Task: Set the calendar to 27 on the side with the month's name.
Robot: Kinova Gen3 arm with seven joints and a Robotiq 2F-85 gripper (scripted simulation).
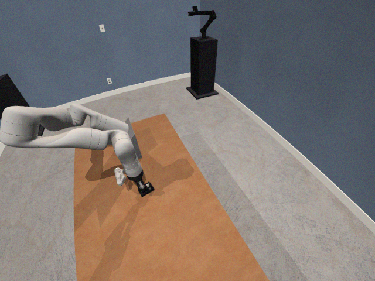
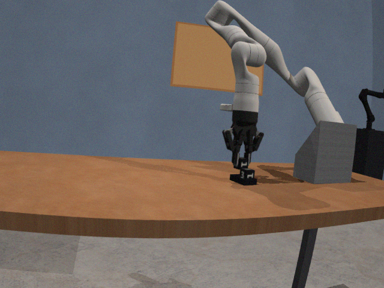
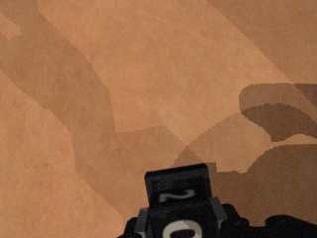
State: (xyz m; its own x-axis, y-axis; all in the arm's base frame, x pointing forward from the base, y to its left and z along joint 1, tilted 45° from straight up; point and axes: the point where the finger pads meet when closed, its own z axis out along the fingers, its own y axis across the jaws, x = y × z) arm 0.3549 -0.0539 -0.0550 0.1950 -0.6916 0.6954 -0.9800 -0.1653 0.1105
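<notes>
The black tray is 60 mm below my hand, 20 mm to the left of it and 10 mm behind it.
</notes>
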